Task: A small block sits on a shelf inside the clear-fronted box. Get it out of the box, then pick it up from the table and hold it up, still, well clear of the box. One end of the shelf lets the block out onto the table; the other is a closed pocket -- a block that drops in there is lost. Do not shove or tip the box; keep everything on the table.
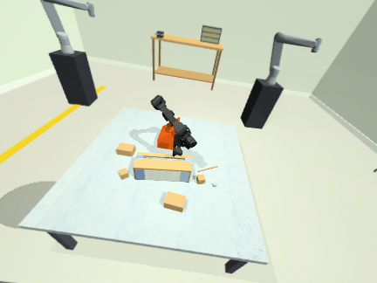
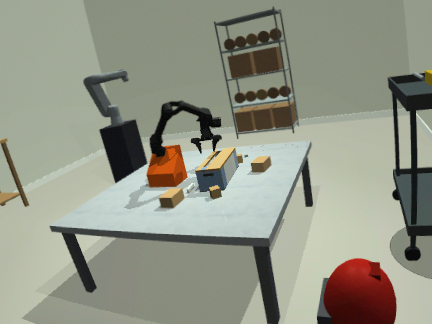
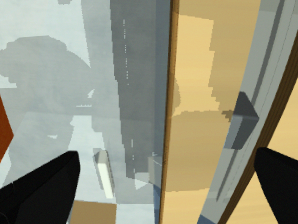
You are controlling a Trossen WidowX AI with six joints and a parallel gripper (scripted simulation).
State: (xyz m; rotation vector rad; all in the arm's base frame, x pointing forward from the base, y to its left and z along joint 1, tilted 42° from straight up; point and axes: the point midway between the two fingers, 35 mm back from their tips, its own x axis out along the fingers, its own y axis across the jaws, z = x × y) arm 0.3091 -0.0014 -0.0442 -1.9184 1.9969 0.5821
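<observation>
Now: the clear-fronted box 90 mm below my gripper tip, 60 mm to the right of it and 40 mm ahead of it. The rest, counted from my gripper tip: thin stick (290 mm to the left, 150 mm below).
</observation>
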